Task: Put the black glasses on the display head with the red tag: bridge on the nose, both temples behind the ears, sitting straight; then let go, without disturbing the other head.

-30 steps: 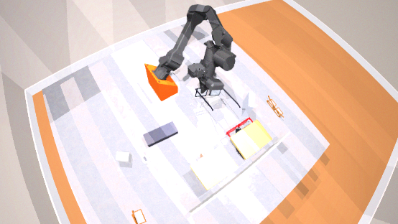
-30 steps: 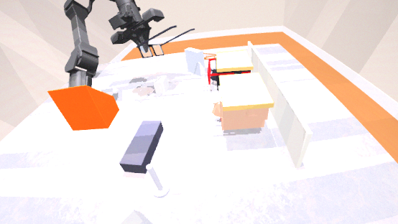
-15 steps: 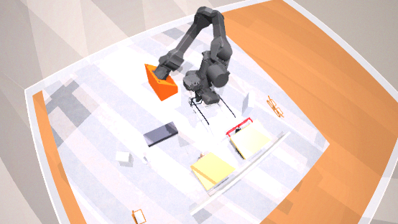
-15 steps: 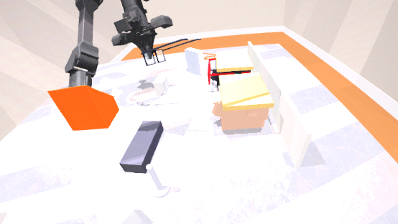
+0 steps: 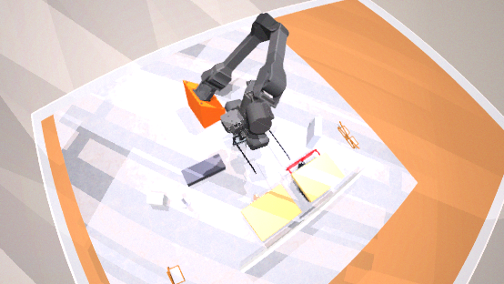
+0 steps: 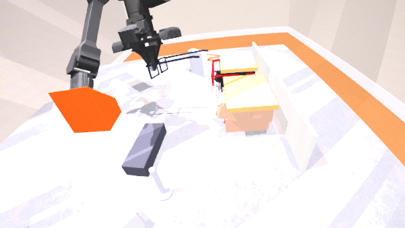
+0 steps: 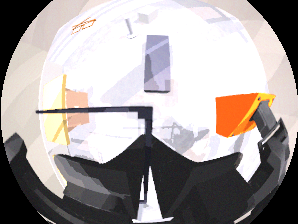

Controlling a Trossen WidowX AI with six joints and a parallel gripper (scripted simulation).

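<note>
The dark grey box is 150 mm below my gripper tip, 140 mm to the right of it and 40 mm behind it. Also, from my gripper tip: display head (230 mm ahead, 160 mm to the left, 110 mm below); then pale see-through panel (350 mm ahead, 110 mm below, 40 mm to the left); then white post (270 mm to the right, 140 mm below, 20 mm ahead).
</note>
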